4 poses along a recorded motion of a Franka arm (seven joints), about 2.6 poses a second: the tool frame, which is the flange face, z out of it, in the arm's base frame.
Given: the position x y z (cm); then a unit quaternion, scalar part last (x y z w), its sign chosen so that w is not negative.
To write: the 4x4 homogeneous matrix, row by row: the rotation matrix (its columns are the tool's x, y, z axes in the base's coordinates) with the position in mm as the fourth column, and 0 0 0 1 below. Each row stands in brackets. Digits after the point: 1 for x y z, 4 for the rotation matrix.
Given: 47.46 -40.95 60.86 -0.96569 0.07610 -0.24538 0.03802
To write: [[0.8680 -0.1283 0.4797 474.6], [-0.1656 -0.9855 0.0361 -409.5], [0.4681 -0.1108 -0.8767 608.6], [0 0 0 1]]
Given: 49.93 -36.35 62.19 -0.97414 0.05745 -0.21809 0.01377
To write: [[0.8983 -0.1059 0.4265 499.3], [-0.1179 -0.9930 0.0018 -363.5], [0.4233 -0.0519 -0.9045 621.9], [0 0 0 1]]
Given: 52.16 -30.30 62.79 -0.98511 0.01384 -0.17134 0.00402
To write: [[0.9409 -0.0259 0.3377 521.6], [-0.0286 -0.9996 0.0032 -303.0], [0.3375 -0.0127 -0.9413 627.9], [0 0 0 1]]
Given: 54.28 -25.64 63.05 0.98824 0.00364 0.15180 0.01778
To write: [[0.9539 0.0018 0.3002 542.8], [0.0126 -0.9993 -0.0340 -256.4], [0.2999 0.0362 -0.9533 630.5], [0 0 0 1]]
